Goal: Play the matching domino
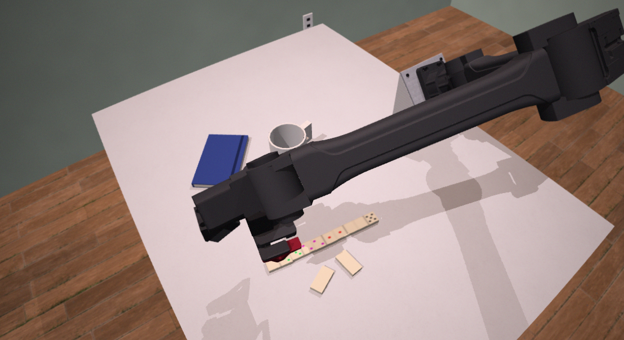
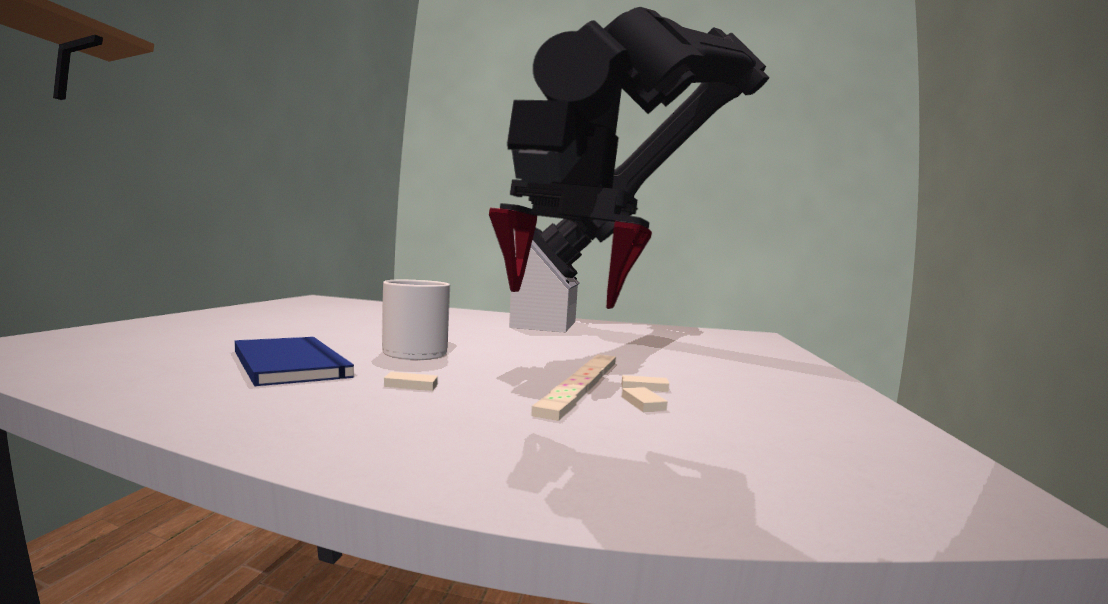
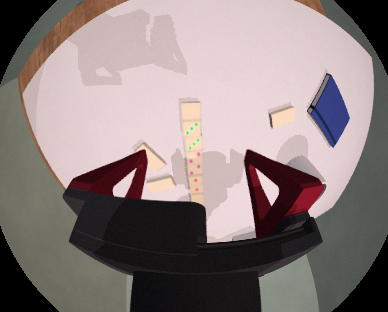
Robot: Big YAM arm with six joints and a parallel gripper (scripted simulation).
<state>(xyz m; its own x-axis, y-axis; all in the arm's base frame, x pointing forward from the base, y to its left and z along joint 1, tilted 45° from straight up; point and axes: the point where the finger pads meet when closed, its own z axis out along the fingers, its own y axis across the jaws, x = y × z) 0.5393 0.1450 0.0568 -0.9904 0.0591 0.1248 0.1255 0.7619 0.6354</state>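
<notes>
Right now the domino is 1 cm behind my hand and 11 cm below it. Also, from my hand: white mug 17 cm behind, 23 cm to the right, 7 cm below; then blue notebook 1 cm behind, 33 cm to the right, 11 cm below.
</notes>
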